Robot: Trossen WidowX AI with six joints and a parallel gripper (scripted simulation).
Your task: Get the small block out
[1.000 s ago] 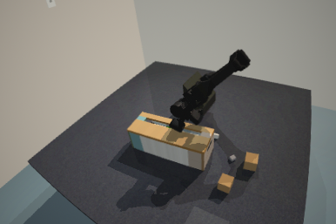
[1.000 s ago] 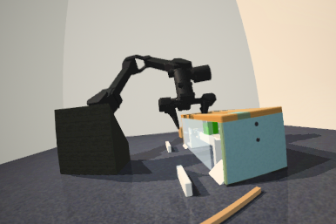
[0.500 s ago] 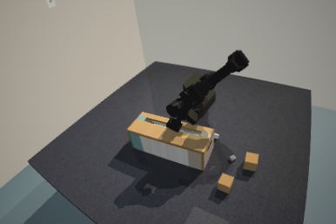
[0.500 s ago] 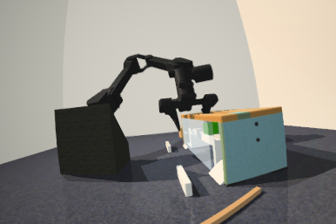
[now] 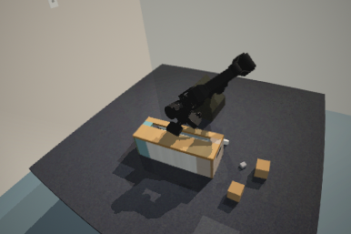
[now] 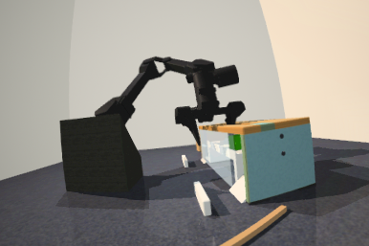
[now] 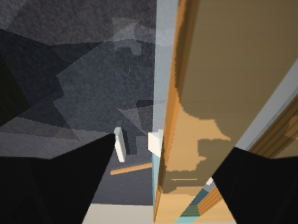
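Right now my gripper tip is 40 mm to the right of the box, 30 mm short of it and 20 mm above it. The rest, counted from my gripper tip: thin tan stick: 230 mm to the right, 80 mm below, 30 mm behind.
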